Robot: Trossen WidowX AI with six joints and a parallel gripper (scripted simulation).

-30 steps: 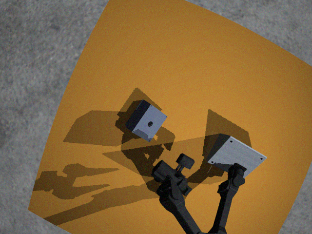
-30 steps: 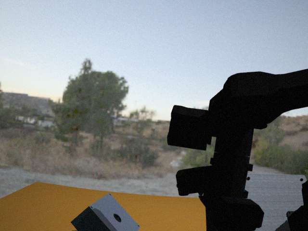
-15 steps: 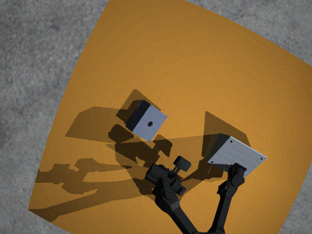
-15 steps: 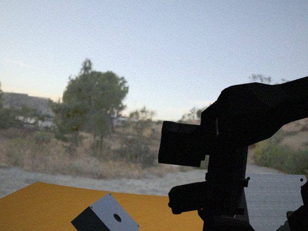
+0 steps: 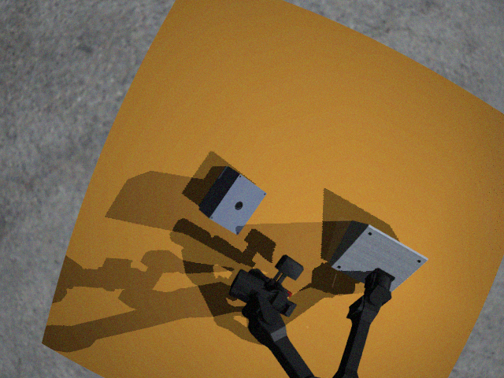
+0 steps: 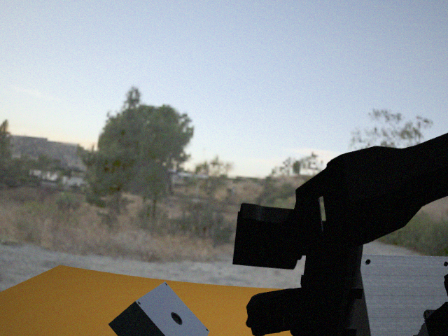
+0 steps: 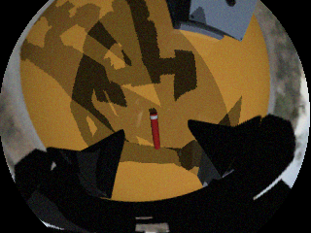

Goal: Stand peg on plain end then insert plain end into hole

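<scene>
Now: the red peg 2 cm behind my gripper tip and 4 cm below it. The rest, counted from my gripper tip: grey sloped panel 19 cm ahead, 14 cm to the right, 2 cm above.
</scene>
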